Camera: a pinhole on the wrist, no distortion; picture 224 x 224 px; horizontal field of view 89.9 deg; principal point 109.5 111.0 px. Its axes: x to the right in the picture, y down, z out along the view. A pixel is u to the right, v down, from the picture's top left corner.
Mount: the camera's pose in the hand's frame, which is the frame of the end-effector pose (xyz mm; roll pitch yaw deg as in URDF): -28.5 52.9 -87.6 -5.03 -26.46 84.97
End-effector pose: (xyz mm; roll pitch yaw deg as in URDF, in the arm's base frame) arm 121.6 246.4 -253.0 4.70 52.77 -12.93
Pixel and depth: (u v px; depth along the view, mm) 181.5 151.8 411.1
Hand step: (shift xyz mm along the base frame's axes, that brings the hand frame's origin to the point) 205.0 51.9 403.7
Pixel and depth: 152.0 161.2 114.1
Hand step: -17.0 50.8 91.8
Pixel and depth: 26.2 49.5 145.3
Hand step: -19.4 -114.7 -24.3
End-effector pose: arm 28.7 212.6 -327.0 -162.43 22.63 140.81
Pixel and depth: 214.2 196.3 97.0
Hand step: 149.2 -10.7 -16.5
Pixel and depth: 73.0 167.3 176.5
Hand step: 61.5 -143.2 40.0
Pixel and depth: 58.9 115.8 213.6
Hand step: -29.2 -152.6 10.3
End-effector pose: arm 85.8 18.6 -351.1 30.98 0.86 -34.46
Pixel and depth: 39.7 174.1 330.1
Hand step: -373.7 -66.6 -38.4
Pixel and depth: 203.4 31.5 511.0
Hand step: 163.3 -305.4 584.5
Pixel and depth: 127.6 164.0 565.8
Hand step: -455.2 -41.1 339.7
